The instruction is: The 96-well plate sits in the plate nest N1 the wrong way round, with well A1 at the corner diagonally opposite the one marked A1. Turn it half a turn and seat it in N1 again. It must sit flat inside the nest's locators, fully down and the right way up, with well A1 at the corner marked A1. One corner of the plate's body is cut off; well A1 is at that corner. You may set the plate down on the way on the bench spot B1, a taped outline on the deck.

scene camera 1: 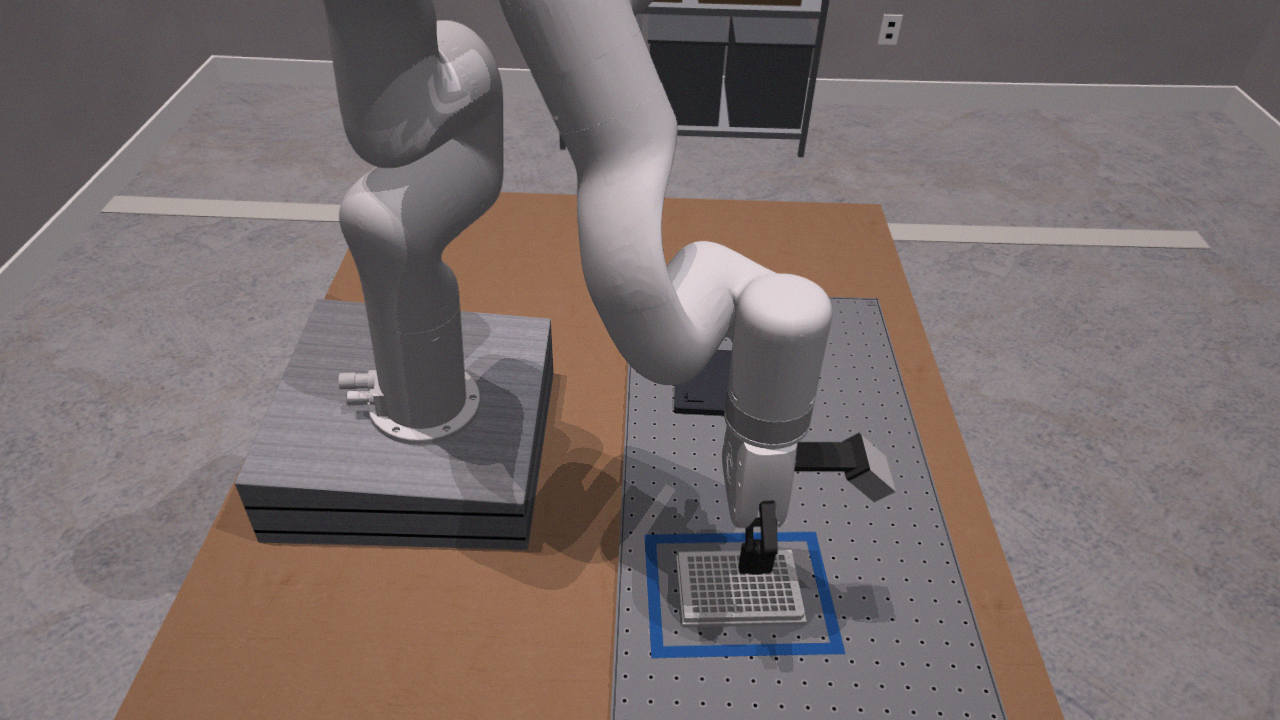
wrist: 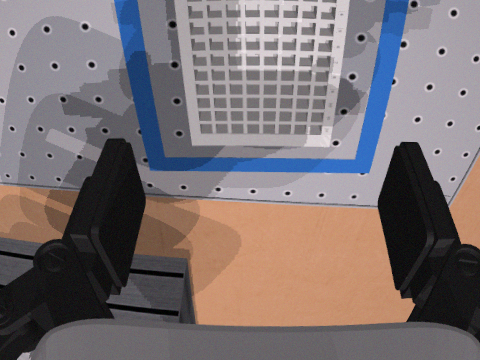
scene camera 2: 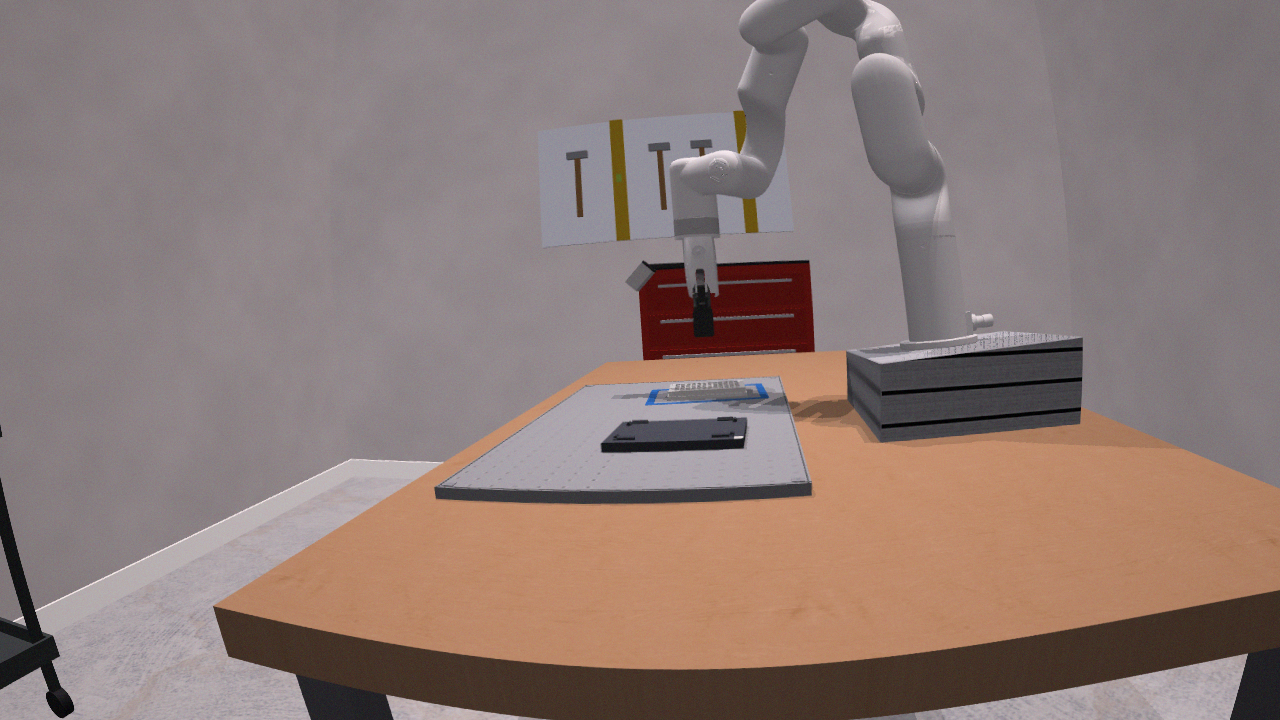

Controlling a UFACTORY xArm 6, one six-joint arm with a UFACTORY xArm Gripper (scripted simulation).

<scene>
The gripper shows in scene camera 1 (748, 532), in the wrist view and in scene camera 2. One and the same spot on the gripper: (wrist: 96, 254) is (scene camera 2: 697, 313). The same spot on a black plate nest N1: (scene camera 1: 711, 383) is (scene camera 2: 706, 426).
</scene>
